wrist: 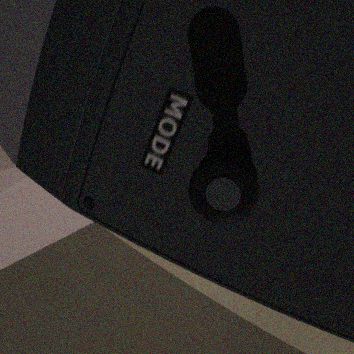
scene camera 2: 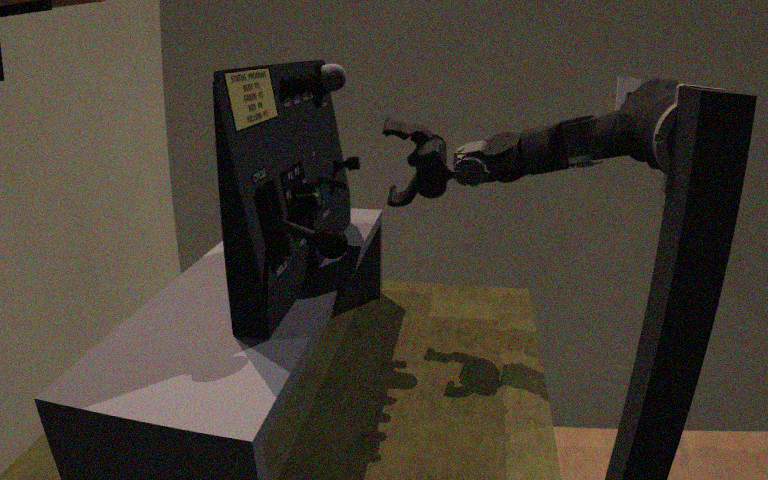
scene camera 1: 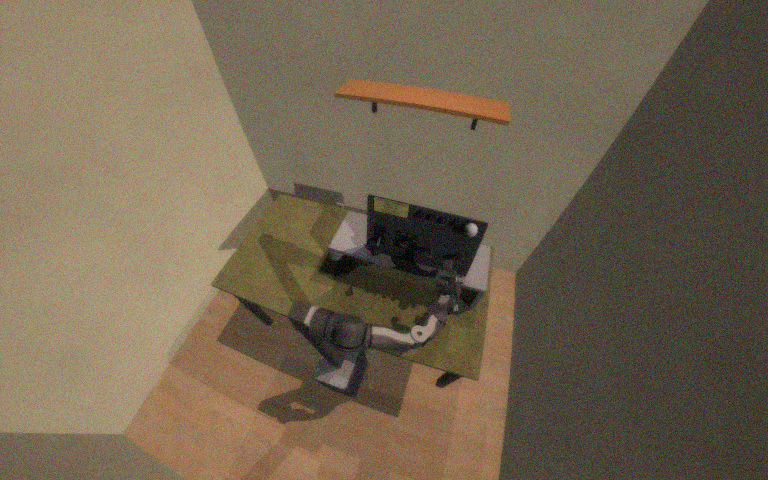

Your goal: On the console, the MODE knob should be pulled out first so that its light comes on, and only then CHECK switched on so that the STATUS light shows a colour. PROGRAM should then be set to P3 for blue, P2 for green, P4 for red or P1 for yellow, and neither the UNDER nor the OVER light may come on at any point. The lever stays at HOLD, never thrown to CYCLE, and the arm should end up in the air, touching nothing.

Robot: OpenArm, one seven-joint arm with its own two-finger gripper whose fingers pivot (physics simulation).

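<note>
The console (scene camera 1: 424, 232) (scene camera 2: 294, 135) stands upright. Its MODE knob (scene camera 2: 352, 163) (wrist: 223, 194) sticks out near the right edge; the wrist view shows it end-on, grey-centred, beside the MODE label (wrist: 166, 131), with a dark shadow above. No lit lamp shows. My gripper (scene camera 1: 447, 270) (scene camera 2: 390, 164) is open and empty, in the air in front of the MODE knob, with a gap between; its fingers do not show in the wrist view. The lever (scene camera 2: 330, 243) points low, at the HOLD end. A dark dial (scene camera 2: 305, 198) sits mid-panel; its setting is unreadable. CHECK cannot be made out.
A pale ball (scene camera 1: 471, 229) (scene camera 2: 334, 76) sits at the console's top right, without colour. A yellow legend card (scene camera 1: 390, 207) (scene camera 2: 252, 99) is at its top left. The console stands on a pale plinth (scene camera 1: 480, 268) (scene camera 2: 209, 407) on the green table (scene camera 1: 288, 220). An orange shelf (scene camera 1: 421, 99) hangs behind.
</note>
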